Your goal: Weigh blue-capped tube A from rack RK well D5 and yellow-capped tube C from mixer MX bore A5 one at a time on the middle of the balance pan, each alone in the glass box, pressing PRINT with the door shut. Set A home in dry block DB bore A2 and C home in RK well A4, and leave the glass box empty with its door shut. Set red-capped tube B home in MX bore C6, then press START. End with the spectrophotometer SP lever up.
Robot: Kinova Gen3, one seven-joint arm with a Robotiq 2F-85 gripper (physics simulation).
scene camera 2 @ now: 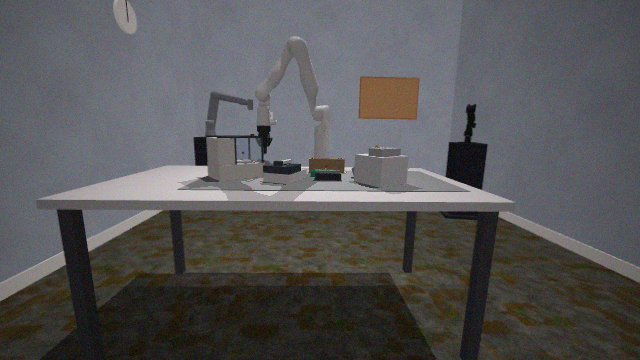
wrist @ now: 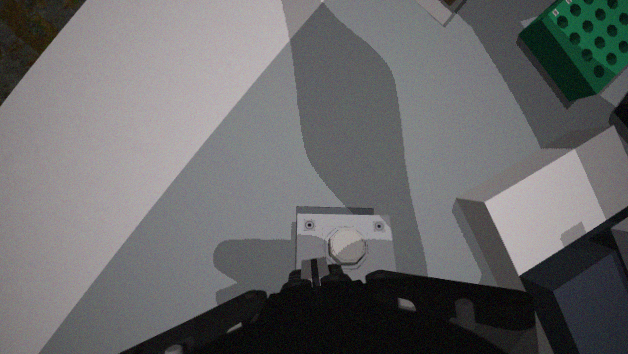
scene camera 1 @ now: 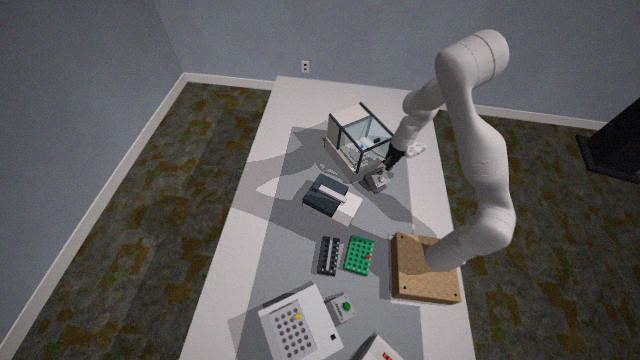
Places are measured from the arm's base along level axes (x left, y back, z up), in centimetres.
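Where they show: gripper, fingertip midpoint: (scene camera 2: pixel 264 154) (wrist: pixel 316 275) (scene camera 1: pixel 387 169); arm's base at its link origin: (scene camera 2: pixel 321 158) (scene camera 1: pixel 437 258).
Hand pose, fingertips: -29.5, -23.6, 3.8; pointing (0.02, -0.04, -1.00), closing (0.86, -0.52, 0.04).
Things, the pixels of their top centre, and the offset from my fingertips, as dx, dy, dz. "spot": a spot on its surface instead.
- PRINT box at a spot on its surface: (wrist: pixel 311 242) spot: +0.5, +0.6, -4.8
- round pale PRINT button at a spot on its surface: (wrist: pixel 347 246) spot: +2.3, -1.0, -3.7
- glass box at a spot on its surface: (scene camera 1: pixel 358 161) spot: +3.7, -12.3, +4.5
- dark handle at a spot on its surface: (scene camera 1: pixel 377 140) spot: -3.4, -7.6, +11.2
- red-capped tube at its top centre: (scene camera 1: pixel 368 256) (scene camera 2: pixel 326 165) +35.7, +0.5, -5.3
- green rack at its top centre: (wrist: pixel 612 16) (scene camera 1: pixel 359 253) +34.9, -2.4, -7.7
- yellow-capped tube at its top centre: (scene camera 1: pixel 297 316) (scene camera 2: pixel 376 145) +62.3, -15.6, +7.6
- mixer at its top centre: (scene camera 1: pixel 314 320) (scene camera 2: pixel 375 147) +61.7, -11.1, +6.3
- navy-and-white device at its top centre: (scene camera 1: pixel 334 193) (scene camera 2: pixel 285 159) +17.8, -17.6, -0.5
- pale lever bar at its top centre: (scene camera 1: pixel 332 193) +17.7, -18.3, -0.9
- black block at a spot on its surface: (scene camera 1: pixel 328 271) spot: +44.7, -11.4, -7.1
- green START button at its top centre: (scene camera 1: pixel 346 306) +54.0, -3.0, -3.3
- device with red digits, surface spot: (scene camera 1: pixel 376 345) spot: +61.3, +8.6, -6.1
My gripper (scene camera 1: pixel 388 165) (scene camera 2: pixel 264 151) (wrist: pixel 316 275) is shut and empty, pointing down above the PRINT box (scene camera 1: pixel 375 184) (wrist: pixel 311 242). In the wrist view its tips appear beside the round pale PRINT button (wrist: pixel 347 246); the height gap is unclear. The blue-capped tube (scene camera 1: pixel 362 146) (scene camera 2: pixel 243 153) stands inside the glass box (scene camera 1: pixel 358 161), whose tinted door looks shut, dark handle (scene camera 1: pixel 377 140) toward the button side. The red-capped tube (scene camera 1: pixel 368 256) (scene camera 2: pixel 326 167) is in the green rack (scene camera 1: pixel 356 272) (wrist: pixel 555 67). The yellow-capped tube (scene camera 1: pixel 297 316) (scene camera 2: pixel 376 146) is in the mixer (scene camera 1: pixel 320 310) (scene camera 2: pixel 380 171).
A navy-and-white device (scene camera 1: pixel 320 201) (wrist: pixel 590 300) with a pale lever bar (scene camera 1: pixel 332 193) stands near the glass box. A black block (scene camera 1: pixel 328 271) lies beside the green rack. The green START button (scene camera 1: pixel 346 306) is beside the mixer. A device with red digits (scene camera 1: pixel 376 345) is partly visible.
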